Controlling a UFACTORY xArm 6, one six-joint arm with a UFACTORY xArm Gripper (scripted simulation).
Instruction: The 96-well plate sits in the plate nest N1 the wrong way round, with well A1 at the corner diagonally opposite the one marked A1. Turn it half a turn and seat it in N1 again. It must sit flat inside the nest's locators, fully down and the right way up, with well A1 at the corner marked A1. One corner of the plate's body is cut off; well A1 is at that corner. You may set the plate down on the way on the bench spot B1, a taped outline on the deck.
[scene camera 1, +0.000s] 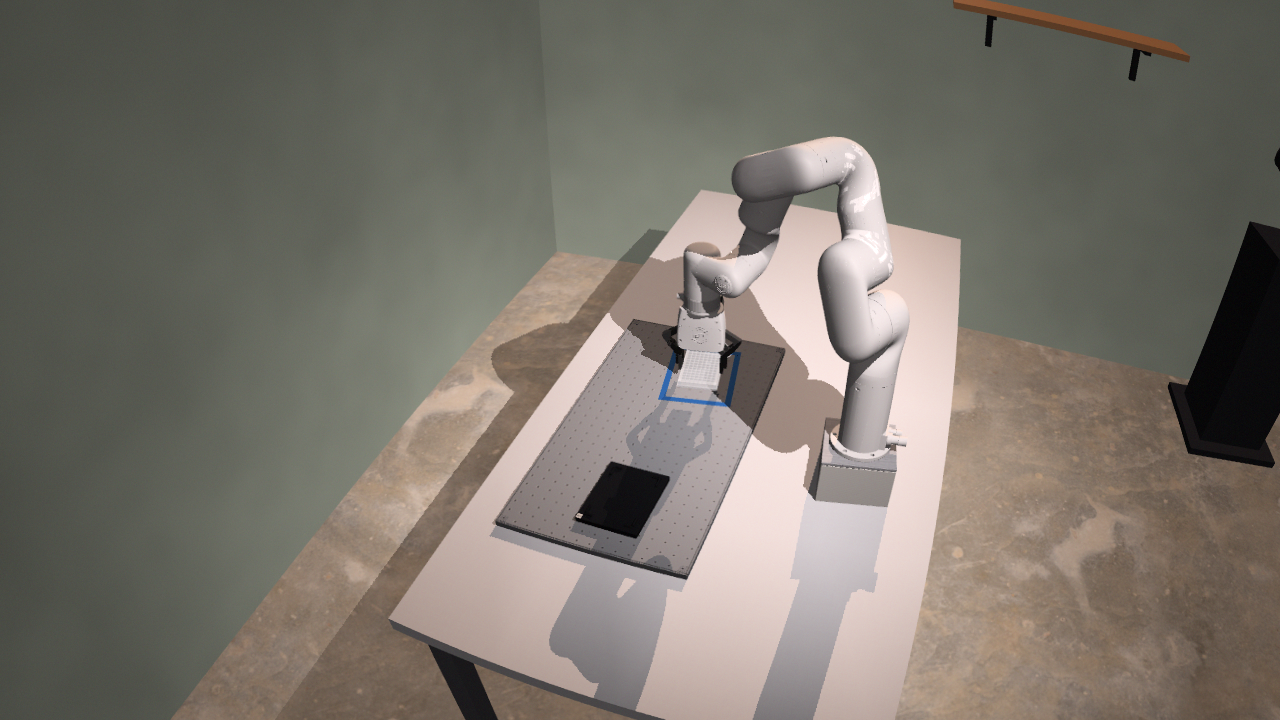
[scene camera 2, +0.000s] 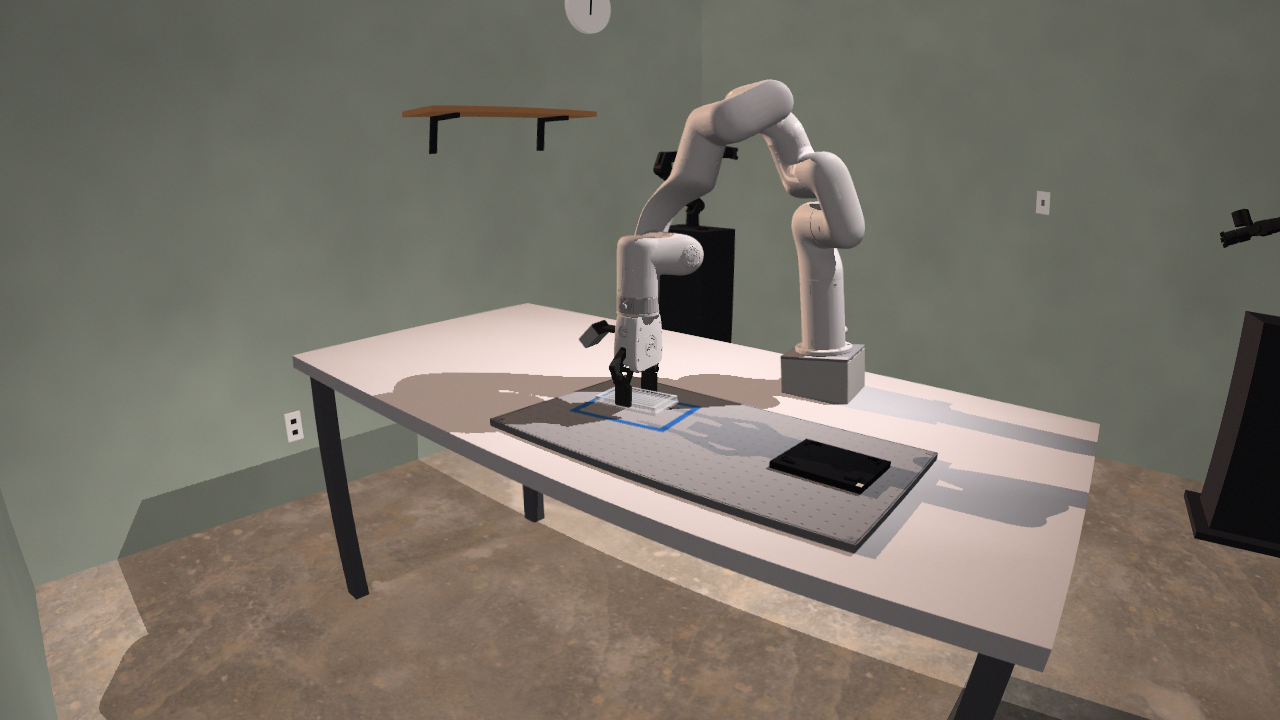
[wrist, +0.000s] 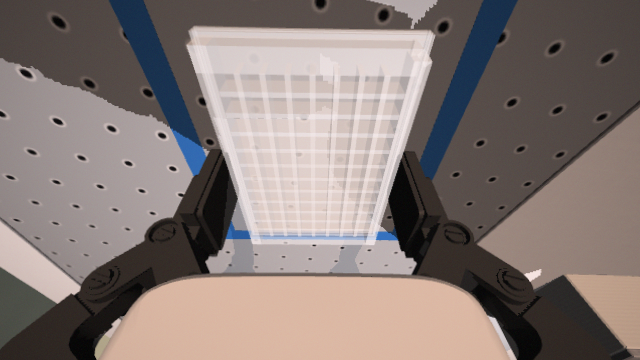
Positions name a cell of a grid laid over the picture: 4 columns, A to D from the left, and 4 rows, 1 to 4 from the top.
Note:
I see my gripper (scene camera 2: B3), a clear 96-well plate (scene camera 1: C3) and a black plate nest N1 (scene camera 1: B3).
The clear 96-well plate shows as well in scene camera 2 (scene camera 2: C3) and in the wrist view (wrist: C3). My gripper shows as well in the wrist view (wrist: B2). The black plate nest N1 is seen too in scene camera 2 (scene camera 2: C3).

